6 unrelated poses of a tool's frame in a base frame.
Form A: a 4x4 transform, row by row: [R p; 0 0 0 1], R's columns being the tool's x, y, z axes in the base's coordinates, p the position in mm. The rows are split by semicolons.
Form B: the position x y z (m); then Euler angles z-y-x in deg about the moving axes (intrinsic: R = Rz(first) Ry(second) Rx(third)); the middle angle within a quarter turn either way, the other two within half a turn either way. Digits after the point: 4 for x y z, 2 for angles.
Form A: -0.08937 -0.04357 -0.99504 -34.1; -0.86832 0.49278 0.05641 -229.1; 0.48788 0.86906 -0.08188 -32.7; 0 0 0 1
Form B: -0.0341 -0.2291 -0.0327 -95.88 -29.20 95.38
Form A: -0.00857 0.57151 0.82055 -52.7; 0.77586 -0.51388 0.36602 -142.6; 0.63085 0.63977 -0.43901 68.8; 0 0 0 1
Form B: -0.0527 -0.1426 0.0688 90.63 -39.11 124.46
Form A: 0.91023 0.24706 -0.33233 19.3; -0.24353 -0.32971 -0.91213 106.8; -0.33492 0.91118 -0.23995 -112.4; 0 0 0 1
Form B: 0.0193 0.1068 -0.1124 -14.98 19.57 104.75
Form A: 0.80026 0.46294 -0.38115 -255.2; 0.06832 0.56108 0.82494 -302.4; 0.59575 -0.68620 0.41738 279.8; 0 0 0 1
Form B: -0.2552 -0.3024 0.2798 4.88 -36.57 -58.69
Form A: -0.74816 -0.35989 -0.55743 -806.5; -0.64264 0.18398 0.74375 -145.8; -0.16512 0.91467 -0.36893 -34.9; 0 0 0 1
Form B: -0.8065 -0.1458 -0.0349 -139.34 9.50 111.97
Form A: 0.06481 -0.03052 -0.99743 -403.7; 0.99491 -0.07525 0.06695 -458.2; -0.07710 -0.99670 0.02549 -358.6; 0 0 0 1
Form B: -0.4037 -0.4582 -0.3586 86.27 4.42 -88.54
